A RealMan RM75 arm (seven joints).
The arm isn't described. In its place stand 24 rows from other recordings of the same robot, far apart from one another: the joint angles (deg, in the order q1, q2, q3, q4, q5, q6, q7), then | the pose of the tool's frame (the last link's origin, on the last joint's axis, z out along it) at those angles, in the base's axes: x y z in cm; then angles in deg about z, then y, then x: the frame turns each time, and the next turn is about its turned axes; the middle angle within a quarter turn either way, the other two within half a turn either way.
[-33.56 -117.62 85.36 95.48 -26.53 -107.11 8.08] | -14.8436 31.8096 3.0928 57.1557 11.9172 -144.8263
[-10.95 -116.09 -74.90 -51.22 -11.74 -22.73 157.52] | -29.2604 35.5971 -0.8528 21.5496 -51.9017 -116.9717
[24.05 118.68 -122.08 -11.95 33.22 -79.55 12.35] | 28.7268 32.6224 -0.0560 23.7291 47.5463 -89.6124
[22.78 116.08 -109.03 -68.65 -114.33 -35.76 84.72] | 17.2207 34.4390 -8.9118 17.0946 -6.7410 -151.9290
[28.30 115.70 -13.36 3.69 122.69 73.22 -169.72] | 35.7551 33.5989 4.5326 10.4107 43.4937 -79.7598
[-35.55 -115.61 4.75 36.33 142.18 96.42 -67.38] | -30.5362 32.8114 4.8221 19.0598 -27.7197 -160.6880
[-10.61 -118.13 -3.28 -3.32 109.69 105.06 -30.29] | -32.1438 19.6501 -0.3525 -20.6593 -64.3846 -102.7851
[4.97 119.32 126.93 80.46 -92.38 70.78 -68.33] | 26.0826 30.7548 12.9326 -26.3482 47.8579 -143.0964
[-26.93 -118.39 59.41 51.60 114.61 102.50 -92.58] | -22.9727 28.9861 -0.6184 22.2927 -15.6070 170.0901
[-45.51 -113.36 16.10 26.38 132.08 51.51 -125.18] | -29.9718 44.5697 5.5695 78.3373 -49.7564 -168.0200
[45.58 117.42 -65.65 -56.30 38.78 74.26 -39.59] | 17.3444 41.9812 0.1269 -42.8735 4.0116 -156.3924
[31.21 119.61 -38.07 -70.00 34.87 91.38 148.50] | 27.2413 35.1601 8.5336 106.3951 -21.4037 163.0646
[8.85 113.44 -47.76 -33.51 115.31 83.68 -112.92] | 34.7551 27.3790 9.7680 -5.8366 59.5653 -125.9662
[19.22 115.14 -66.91 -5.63 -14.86 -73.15 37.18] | 38.1327 30.0825 5.7263 10.4735 61.9225 -84.0807
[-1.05 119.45 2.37 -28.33 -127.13 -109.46 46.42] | 38.7427 10.0877 3.3420 -21.9302 47.5326 -142.4044
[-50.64 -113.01 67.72 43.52 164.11 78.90 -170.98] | -24.3987 41.5642 2.6250 75.6033 0.4577 -136.8889
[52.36 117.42 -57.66 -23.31 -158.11 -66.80 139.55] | 26.9036 38.2050 -5.3022 -60.6802 -12.1515 -153.7690
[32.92 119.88 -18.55 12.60 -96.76 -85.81 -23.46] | 23.3386 28.7687 -8.4858 35.5265 18.8910 -115.2263
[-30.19 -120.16 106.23 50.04 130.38 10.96 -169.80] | -20.8527 40.1090 -8.7975 46.1720 -36.5616 -143.6828
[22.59 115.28 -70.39 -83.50 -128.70 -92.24 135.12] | 20.7209 32.3815 4.6005 -38.4877 1.7013 -163.9705
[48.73 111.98 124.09 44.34 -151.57 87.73 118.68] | 23.3008 39.9376 3.2555 142.5558 15.3431 162.1719
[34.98 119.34 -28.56 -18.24 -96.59 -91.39 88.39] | 23.1017 34.3496 -0.5697 -63.4656 56.4358 157.1351
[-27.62 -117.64 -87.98 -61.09 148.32 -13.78 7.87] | -20.7060 43.7138 0.6351 29.5399 -39.2739 -124.1327
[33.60 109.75 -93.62 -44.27 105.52 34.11 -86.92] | 21.4703 43.0651 -0.8234 -20.8434 27.8008 -143.7338
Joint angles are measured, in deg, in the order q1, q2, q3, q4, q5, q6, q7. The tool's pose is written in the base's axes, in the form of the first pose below.
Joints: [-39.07, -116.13, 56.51, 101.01, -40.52, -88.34, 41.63]
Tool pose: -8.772 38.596 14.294 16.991 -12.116 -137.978
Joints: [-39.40, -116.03, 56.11, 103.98, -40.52, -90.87, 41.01]
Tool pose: -8.015 37.837 14.809 15.921 -11.332 -137.702
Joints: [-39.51, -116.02, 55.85, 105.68, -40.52, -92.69, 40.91]
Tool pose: -7.705 37.313 15.023 15.429 -10.531 -137.789
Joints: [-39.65, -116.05, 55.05, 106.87, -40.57, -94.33, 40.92]
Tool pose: -7.612 36.912 15.321 15.356 -10.199 -137.840
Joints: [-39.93, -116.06, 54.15, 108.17, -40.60, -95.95, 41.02]
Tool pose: -7.432 36.516 15.686 15.027 -9.856 -137.694
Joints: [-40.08, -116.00, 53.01, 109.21, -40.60, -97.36, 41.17]
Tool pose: -7.456 36.189 16.141 15.007 -9.723 -137.353
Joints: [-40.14, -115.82, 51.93, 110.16, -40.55, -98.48, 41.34]
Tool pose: -7.541 35.917 16.653 14.992 -9.604 -136.749
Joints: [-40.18, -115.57, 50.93, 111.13, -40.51, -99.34, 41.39]
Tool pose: -7.592 35.672 17.202 14.903 -9.608 -135.936
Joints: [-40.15, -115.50, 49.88, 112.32, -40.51, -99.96, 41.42]
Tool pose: -7.585 35.392 17.743 14.619 -9.879 -134.928
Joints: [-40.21, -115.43, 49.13, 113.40, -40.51, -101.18, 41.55]
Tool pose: -7.576 35.037 18.058 14.496 -9.539 -134.589
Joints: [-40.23, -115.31, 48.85, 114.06, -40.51, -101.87, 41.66]
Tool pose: -7.546 34.827 18.232 14.322 -9.159 -134.364
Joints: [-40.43, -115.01, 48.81, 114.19, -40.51, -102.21, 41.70]
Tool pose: -7.467 34.797 18.367 14.149 -8.793 -134.251
